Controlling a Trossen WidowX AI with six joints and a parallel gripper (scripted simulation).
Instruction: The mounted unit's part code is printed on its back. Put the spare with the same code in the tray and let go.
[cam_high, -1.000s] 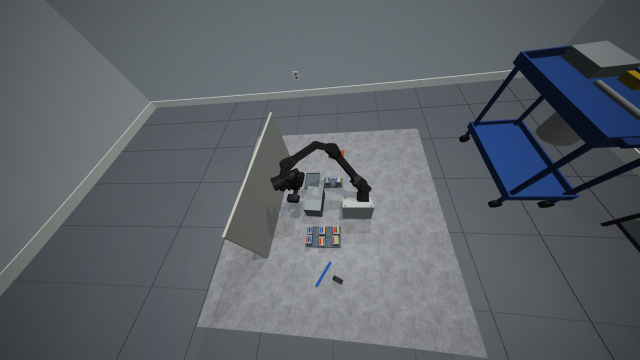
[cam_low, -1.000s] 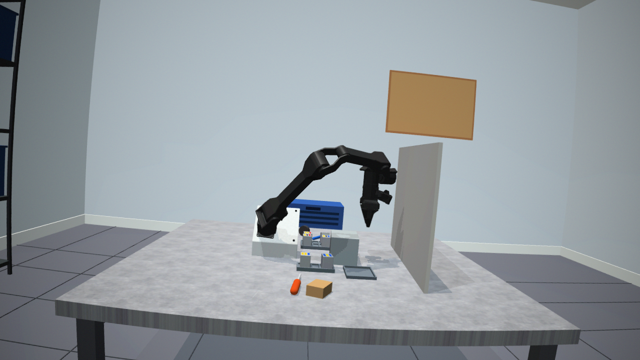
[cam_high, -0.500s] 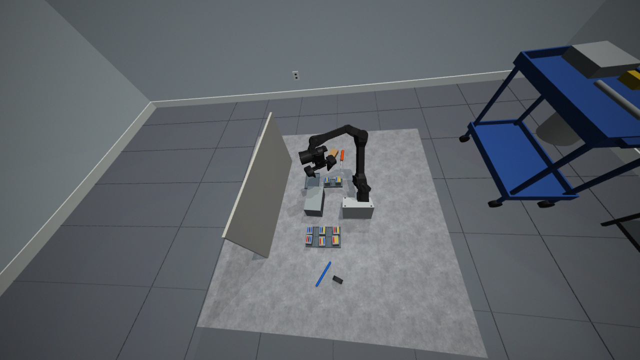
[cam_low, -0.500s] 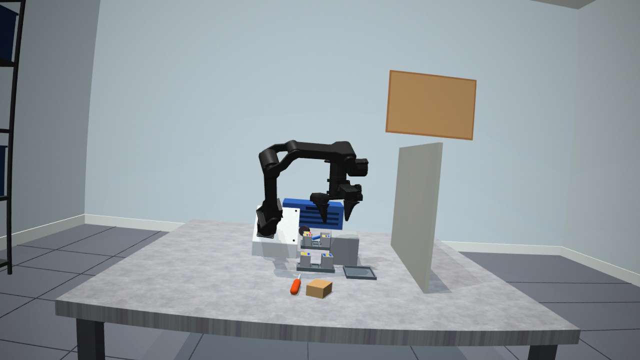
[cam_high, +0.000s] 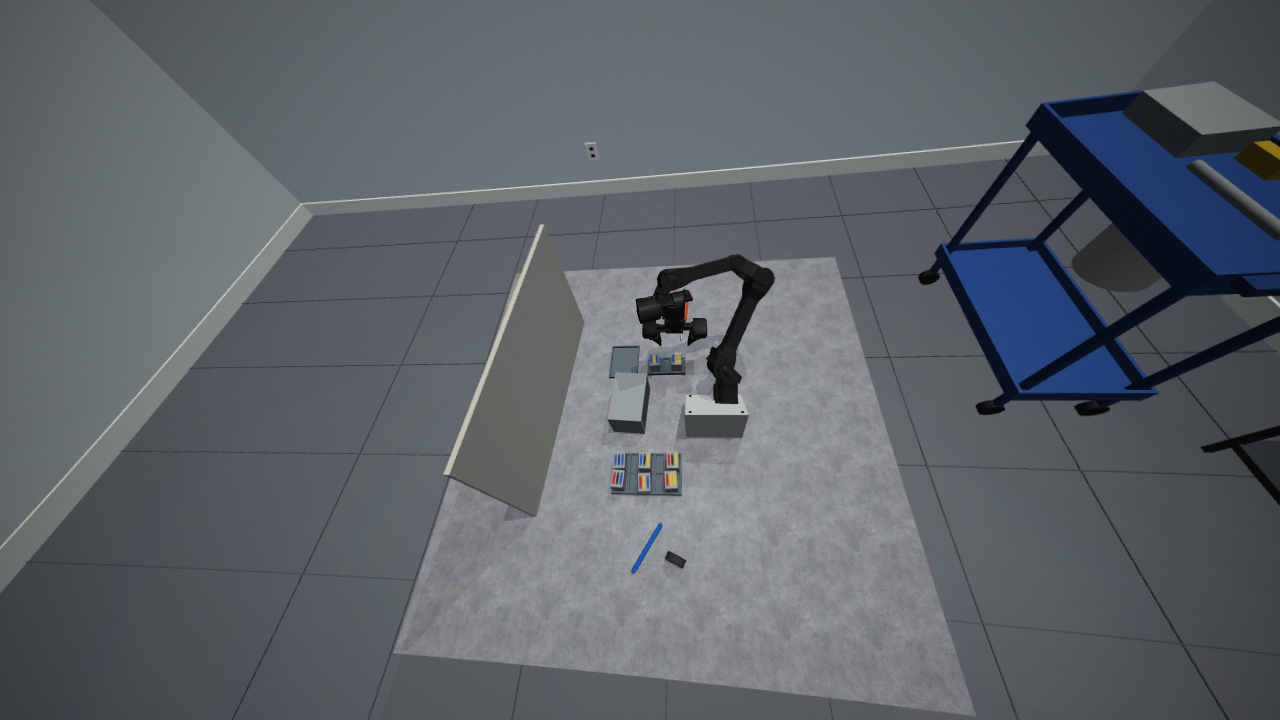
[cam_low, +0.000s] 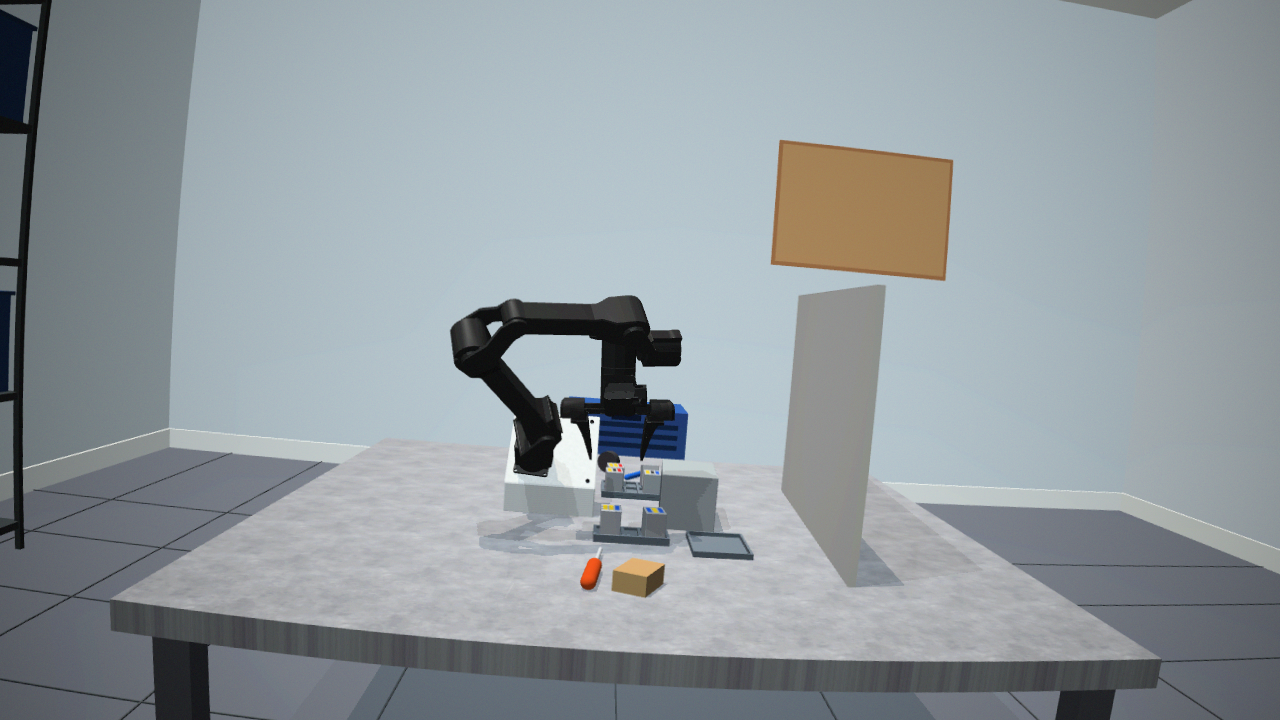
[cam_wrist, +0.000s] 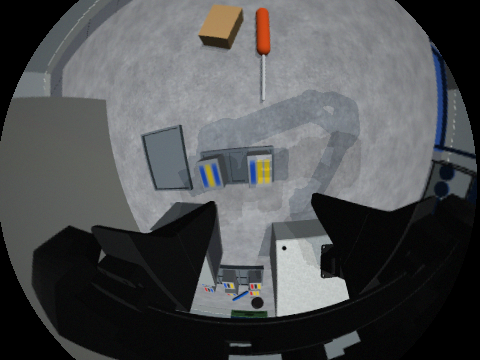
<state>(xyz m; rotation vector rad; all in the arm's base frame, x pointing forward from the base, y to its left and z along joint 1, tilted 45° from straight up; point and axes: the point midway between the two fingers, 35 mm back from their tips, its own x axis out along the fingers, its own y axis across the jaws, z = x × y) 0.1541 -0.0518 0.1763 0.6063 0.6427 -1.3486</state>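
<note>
The small rack is 13 cm below my gripper tip and 3 cm ahead of it. Also, from my gripper tip: grey mounted unit (18 cm to the left, 13 cm ahead, 8 cm below); then grey tray (18 cm ahead, 13 cm below, 1 cm to the right); then cardboard box (25 cm to the right, 12 cm below, 5 cm ahead).
</note>
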